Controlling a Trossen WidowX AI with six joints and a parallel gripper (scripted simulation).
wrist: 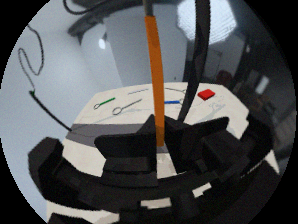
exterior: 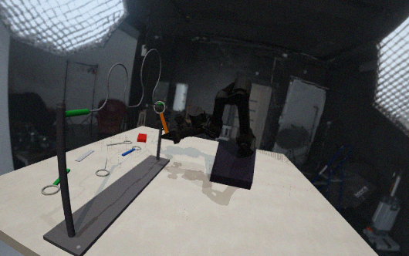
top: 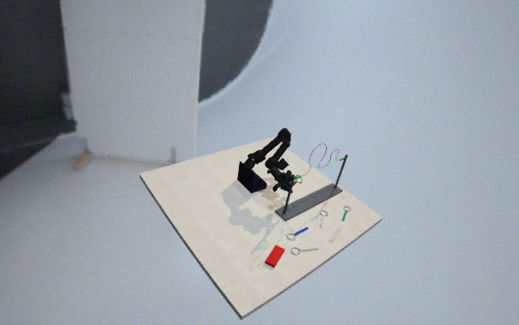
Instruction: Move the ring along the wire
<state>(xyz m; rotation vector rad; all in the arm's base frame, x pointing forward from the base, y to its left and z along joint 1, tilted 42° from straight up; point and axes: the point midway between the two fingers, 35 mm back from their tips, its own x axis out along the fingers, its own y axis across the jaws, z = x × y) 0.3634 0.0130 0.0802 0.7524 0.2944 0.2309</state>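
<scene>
Now: the orange-handled ring 10 mm ahead of my gripper tip and 90 mm above it. From my gripper tip the other things lie so: grey bar: 360 mm ahead, 100 mm to the left, 150 mm below; then green-handled ring: 260 mm ahead, 350 mm to the left, 150 mm below; then blue-handled ring: 200 mm ahead, 120 mm to the right, 150 mm below.
</scene>
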